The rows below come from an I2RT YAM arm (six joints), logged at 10 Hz.
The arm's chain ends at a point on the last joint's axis. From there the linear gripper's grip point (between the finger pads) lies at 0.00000 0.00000 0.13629 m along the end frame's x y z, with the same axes.
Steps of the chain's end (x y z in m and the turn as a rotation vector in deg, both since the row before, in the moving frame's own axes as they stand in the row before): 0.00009, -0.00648, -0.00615, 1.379, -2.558, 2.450; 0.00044, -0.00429, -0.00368, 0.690, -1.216, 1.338; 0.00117, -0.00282, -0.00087, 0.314, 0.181, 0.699; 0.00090, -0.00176, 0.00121, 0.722, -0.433, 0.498; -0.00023, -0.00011, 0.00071, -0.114, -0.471, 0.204; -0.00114, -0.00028, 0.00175, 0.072, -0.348, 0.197; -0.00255, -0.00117, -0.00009, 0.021, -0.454, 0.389
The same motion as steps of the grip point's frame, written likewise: -0.00592, -0.00989, -0.00633, 1.379, -2.558, 2.450; -0.00243, -0.00596, -0.00372, 0.690, -1.216, 1.338; 0.00161, -0.00356, -0.00087, 0.314, 0.181, 0.699; -0.00012, -0.00348, 0.00120, 0.722, -0.433, 0.498; -0.00135, 0.00016, 0.00071, -0.114, -0.471, 0.204; -0.00197, -0.00045, 0.00175, 0.072, -0.348, 0.197; -0.00363, -0.00122, -0.00009, 0.021, -0.454, 0.389
